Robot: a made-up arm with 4 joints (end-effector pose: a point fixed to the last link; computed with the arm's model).
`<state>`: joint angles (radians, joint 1 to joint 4).
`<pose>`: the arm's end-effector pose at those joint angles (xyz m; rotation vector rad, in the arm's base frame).
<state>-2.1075 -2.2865 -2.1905 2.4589</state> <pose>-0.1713 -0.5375 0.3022 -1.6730 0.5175 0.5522</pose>
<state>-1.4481 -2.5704 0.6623 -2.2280</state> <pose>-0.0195 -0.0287 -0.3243 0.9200 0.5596 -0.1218</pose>
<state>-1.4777 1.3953 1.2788 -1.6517</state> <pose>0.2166 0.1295 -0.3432 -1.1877 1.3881 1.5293</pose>
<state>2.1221 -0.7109 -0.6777 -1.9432</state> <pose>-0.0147 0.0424 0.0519 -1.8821 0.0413 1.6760</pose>
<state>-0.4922 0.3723 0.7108 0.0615</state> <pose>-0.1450 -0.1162 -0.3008 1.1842 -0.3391 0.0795</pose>
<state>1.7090 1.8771 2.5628 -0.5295</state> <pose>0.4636 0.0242 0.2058 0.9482 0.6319 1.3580</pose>
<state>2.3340 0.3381 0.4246 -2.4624</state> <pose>-0.2405 0.2742 0.4885 -0.3208 -1.5653 2.3250</pose>
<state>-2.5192 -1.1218 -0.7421 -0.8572</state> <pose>-0.0559 0.0151 0.1792 2.0035 -0.6140 0.5136</pose>
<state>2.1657 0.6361 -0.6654 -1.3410</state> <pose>-0.1856 -0.0114 0.1539 1.8618 0.8355 -2.3169</pose>
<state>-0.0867 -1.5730 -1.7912 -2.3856</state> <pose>-0.2891 0.4416 0.2299 0.7888 -0.6548 1.6616</pose>
